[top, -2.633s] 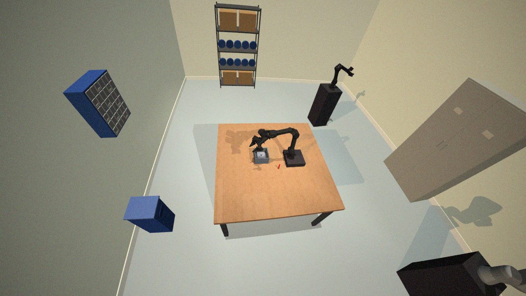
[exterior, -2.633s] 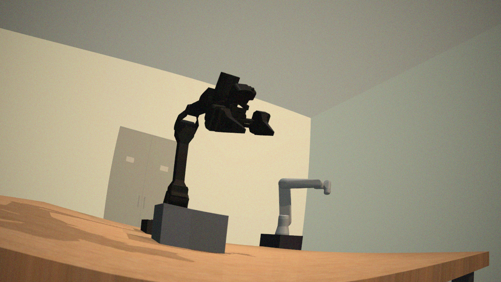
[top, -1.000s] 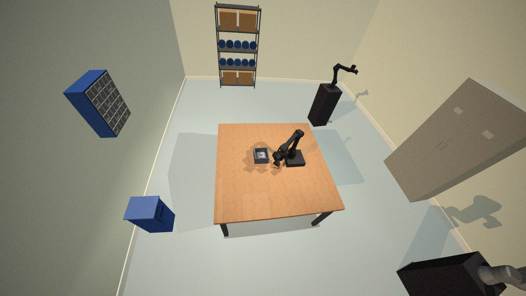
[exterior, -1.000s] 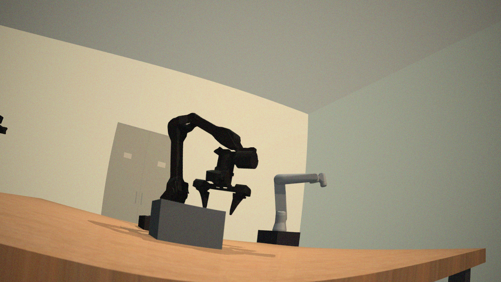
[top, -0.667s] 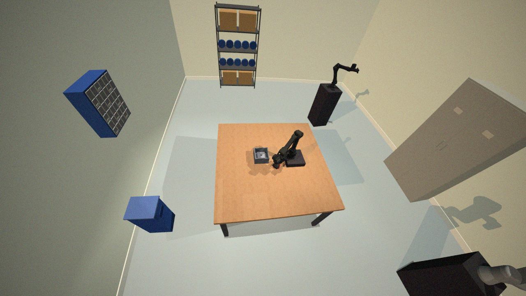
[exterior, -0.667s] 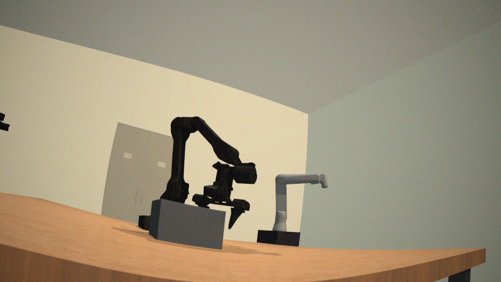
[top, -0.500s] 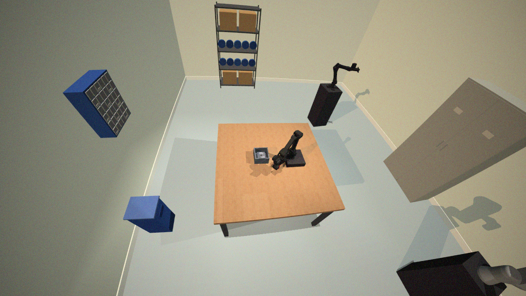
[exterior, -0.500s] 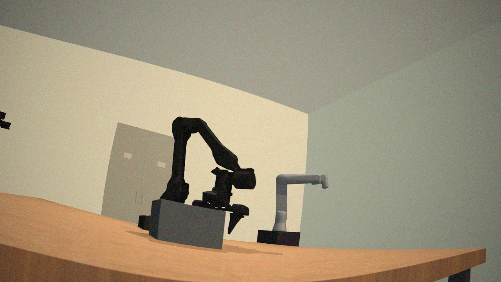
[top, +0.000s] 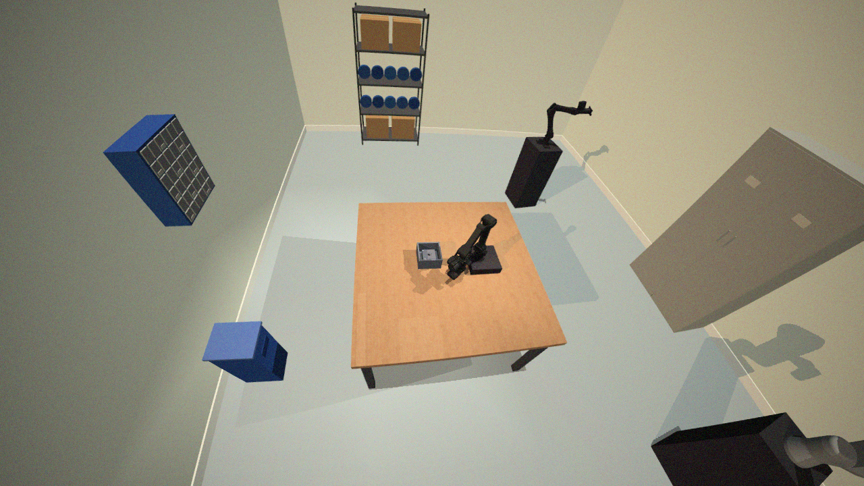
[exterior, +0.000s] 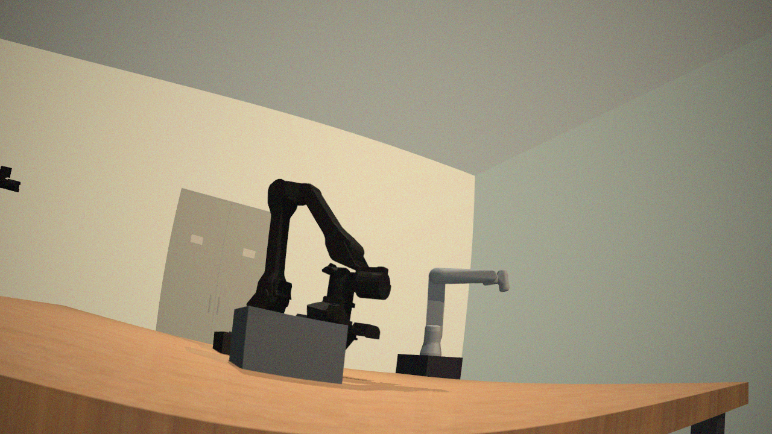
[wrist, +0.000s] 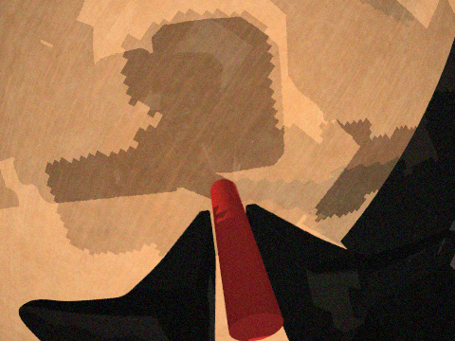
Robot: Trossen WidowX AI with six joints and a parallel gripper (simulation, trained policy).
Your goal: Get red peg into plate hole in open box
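Now: gripper tip 180 mm to the left of the pale plate, 160 mm short of it and 20 mm below it. Also, from my gripper tip: red peg 20 mm above; grey box 180 mm to the right, 160 mm ahead.
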